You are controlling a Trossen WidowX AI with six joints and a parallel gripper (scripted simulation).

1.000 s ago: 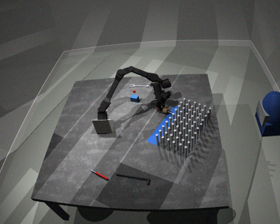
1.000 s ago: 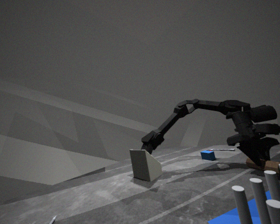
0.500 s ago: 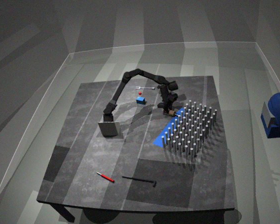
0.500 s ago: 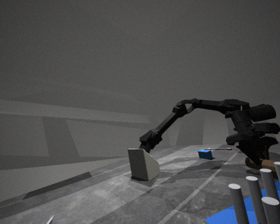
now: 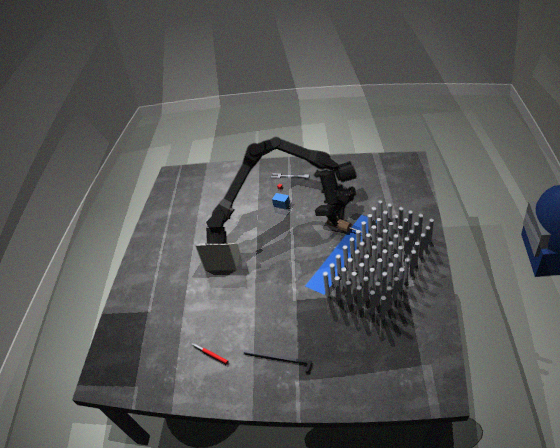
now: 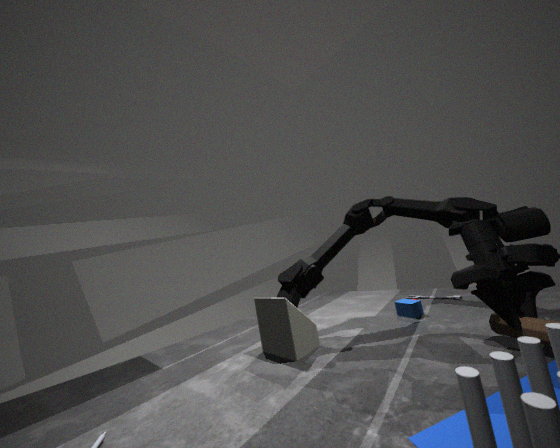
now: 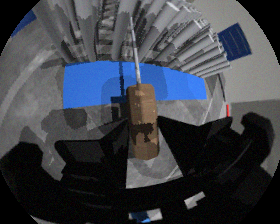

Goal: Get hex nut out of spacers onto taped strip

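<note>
My gripper tip is now 110 mm to the left of the blue taped strip, 40 mm above it and 30 mm short of it. Round my gripper tip: silver wrench 340 mm to the left, 240 mm behind, 30 mm below; small red piece 280 mm behind, 260 mm to the left, 30 mm below; blue cube 250 mm behind, 150 mm to the left, 20 mm below.
</note>
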